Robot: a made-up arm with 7 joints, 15 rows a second.
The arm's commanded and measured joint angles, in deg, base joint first. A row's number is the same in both.
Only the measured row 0 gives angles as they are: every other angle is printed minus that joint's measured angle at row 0.
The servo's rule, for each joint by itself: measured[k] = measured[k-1] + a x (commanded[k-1-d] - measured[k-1]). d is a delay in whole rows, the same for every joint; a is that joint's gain. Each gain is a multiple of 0.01, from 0.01 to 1. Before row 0 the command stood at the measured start. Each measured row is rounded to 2 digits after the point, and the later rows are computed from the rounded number. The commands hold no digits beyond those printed.
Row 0, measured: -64.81, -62.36, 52.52, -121.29, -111.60, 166.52, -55.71
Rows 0 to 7, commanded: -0.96, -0.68, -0.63, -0.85, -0.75, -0.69, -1.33; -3.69, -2.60, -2.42, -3.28, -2.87, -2.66, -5.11; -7.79, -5.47, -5.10, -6.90, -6.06, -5.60, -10.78; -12.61, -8.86, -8.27, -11.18, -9.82, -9.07, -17.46; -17.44, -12.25, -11.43, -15.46, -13.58, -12.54, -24.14; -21.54, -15.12, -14.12, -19.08, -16.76, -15.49, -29.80; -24.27, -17.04, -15.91, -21.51, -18.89, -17.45, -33.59; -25.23, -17.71, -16.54, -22.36, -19.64, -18.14, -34.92
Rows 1 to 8, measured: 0.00, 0.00, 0.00, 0.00, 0.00, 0.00, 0.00; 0.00, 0.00, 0.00, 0.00, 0.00, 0.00, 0.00; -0.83, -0.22, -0.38, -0.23, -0.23, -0.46, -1.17; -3.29, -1.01, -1.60, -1.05, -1.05, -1.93, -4.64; -7.16, -2.48, -3.70, -2.63, -2.60, -4.39, -10.04; -11.85, -4.59, -6.44, -4.94, -4.84, -7.53, -16.57; -16.66, -7.12, -9.43, -7.78, -7.55, -10.89, -23.23; -20.86, -9.76, -12.24, -10.83, -10.41, -13.97, -29.01
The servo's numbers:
d 2
a 0.86 0.33 0.60 0.27 0.31 0.67 0.88

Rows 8 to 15, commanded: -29.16, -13.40, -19.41, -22.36, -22.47, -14.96, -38.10; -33.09, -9.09, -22.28, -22.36, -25.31, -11.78, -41.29; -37.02, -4.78, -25.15, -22.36, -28.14, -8.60, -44.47; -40.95, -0.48, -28.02, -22.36, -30.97, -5.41, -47.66; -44.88, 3.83, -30.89, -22.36, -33.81, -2.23, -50.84; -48.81, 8.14, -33.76, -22.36, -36.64, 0.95, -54.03; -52.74, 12.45, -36.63, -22.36, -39.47, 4.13, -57.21; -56.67, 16.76, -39.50, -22.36, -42.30, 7.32, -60.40
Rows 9 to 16, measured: -23.79, -12.16, -14.44, -13.71, -13.04, -16.30, -33.04; -25.03, -13.99, -15.70, -16.05, -15.09, -17.53, -34.69; -28.58, -13.80, -17.93, -17.75, -17.38, -15.81, -37.69; -32.46, -12.25, -20.54, -18.99, -19.84, -13.11, -40.86; -36.38, -9.78, -23.31, -19.90, -22.41, -10.09, -44.04; -40.31, -6.71, -26.14, -20.56, -25.06, -6.95, -47.23; -44.24, -3.23, -28.99, -21.05, -27.77, -3.79, -50.41; -48.17, 0.52, -31.85, -21.40, -30.52, -0.61, -53.60
